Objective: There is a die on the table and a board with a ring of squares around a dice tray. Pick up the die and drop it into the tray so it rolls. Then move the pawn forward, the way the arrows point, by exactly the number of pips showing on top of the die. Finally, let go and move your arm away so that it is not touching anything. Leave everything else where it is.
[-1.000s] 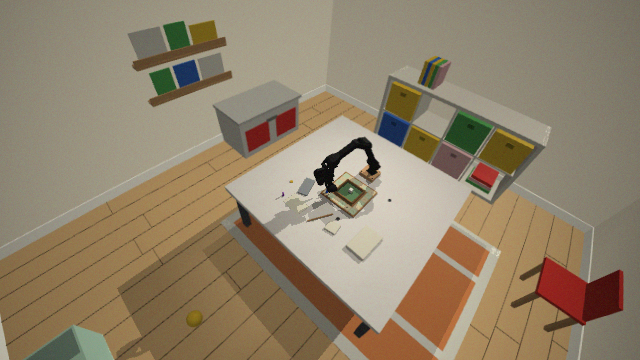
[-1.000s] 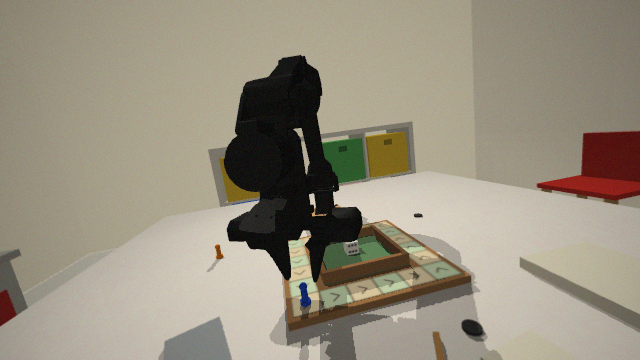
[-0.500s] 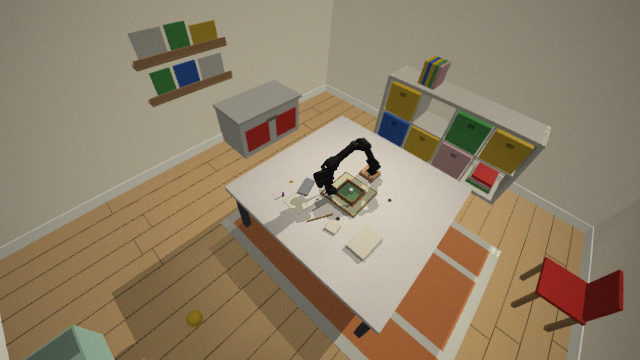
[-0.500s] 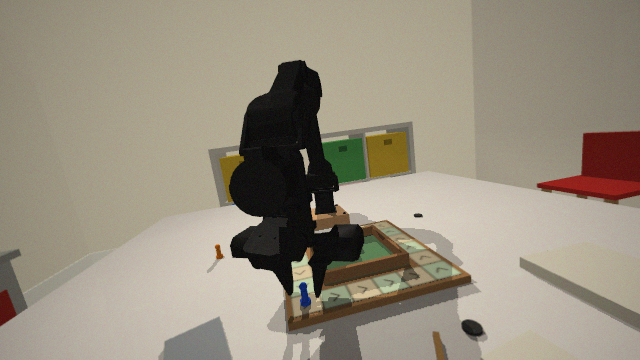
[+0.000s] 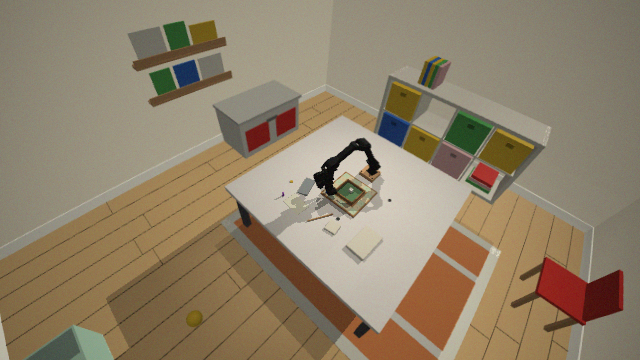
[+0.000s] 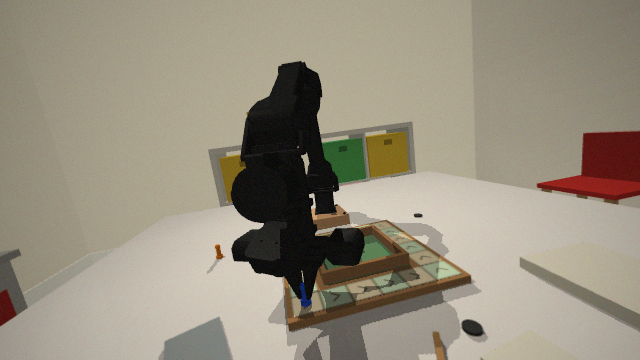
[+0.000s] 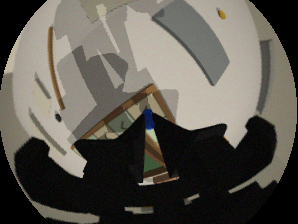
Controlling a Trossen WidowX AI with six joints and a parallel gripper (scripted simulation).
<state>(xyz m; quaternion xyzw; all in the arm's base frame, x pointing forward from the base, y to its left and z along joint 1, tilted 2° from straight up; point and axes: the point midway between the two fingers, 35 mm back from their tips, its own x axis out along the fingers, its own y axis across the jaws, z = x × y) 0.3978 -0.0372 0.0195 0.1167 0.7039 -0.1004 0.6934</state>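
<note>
Now: the dice tray 130 mm behind my gripper tip, 90 mm to the left of it and 10 mm below it. The rest, counted from my gripper tip: white die 140 mm behind, 90 mm to the left; grey card 80 mm ahead, 130 mm to the right, 20 mm below; blue pawn 10 mm above.
</note>
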